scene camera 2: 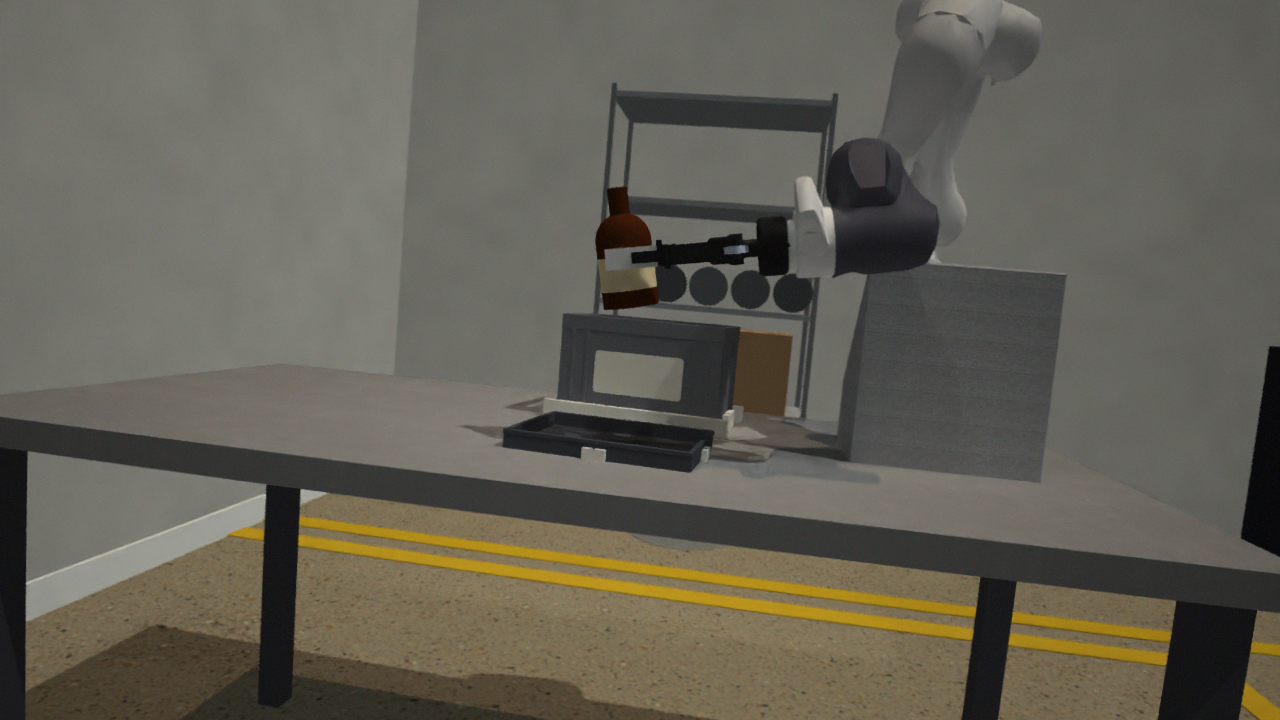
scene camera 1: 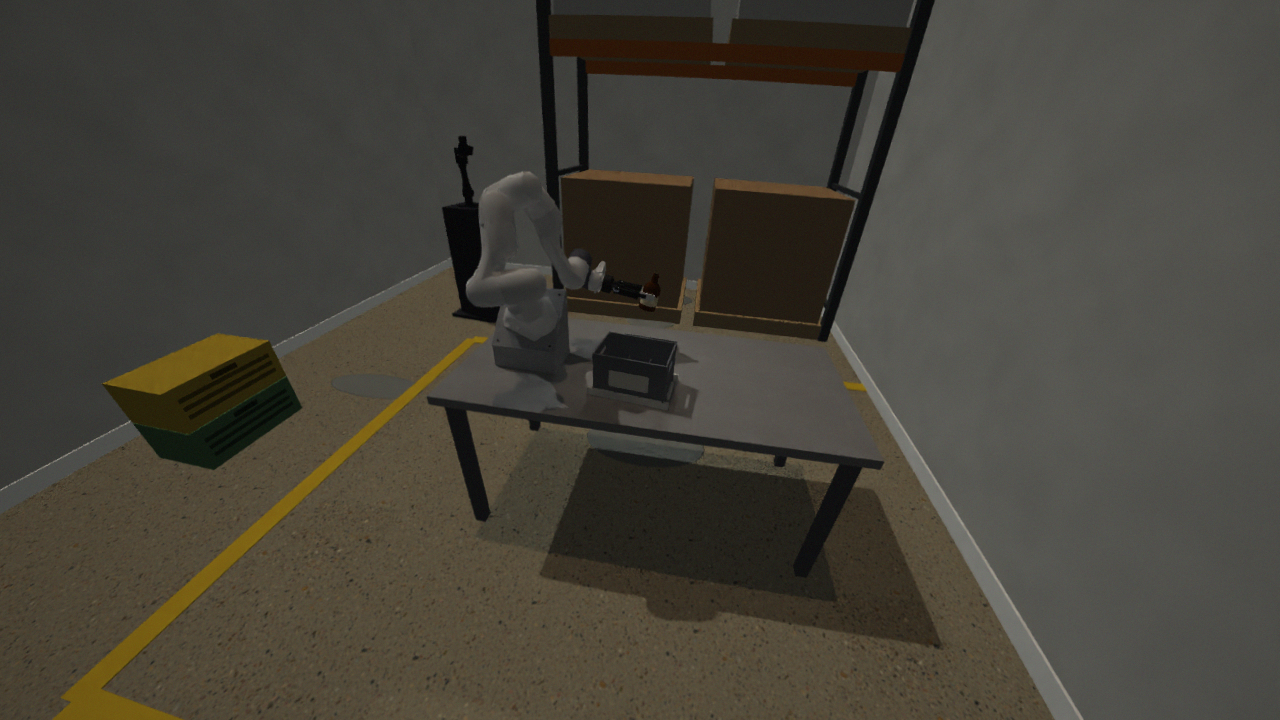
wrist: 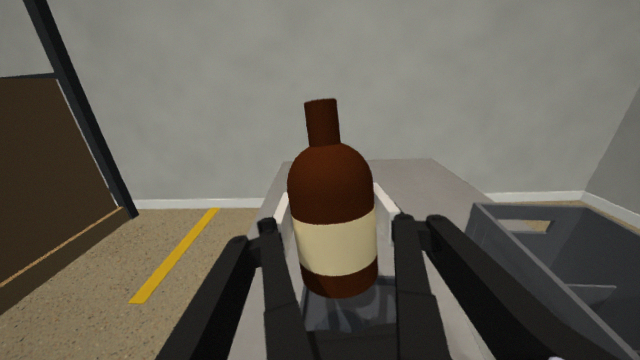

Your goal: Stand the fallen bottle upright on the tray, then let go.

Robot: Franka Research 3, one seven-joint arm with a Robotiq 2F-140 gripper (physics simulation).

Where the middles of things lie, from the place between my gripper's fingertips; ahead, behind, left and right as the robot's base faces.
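Brown bottle (scene camera 2: 628,288): my hand is 1 cm below it and 2 cm past it.
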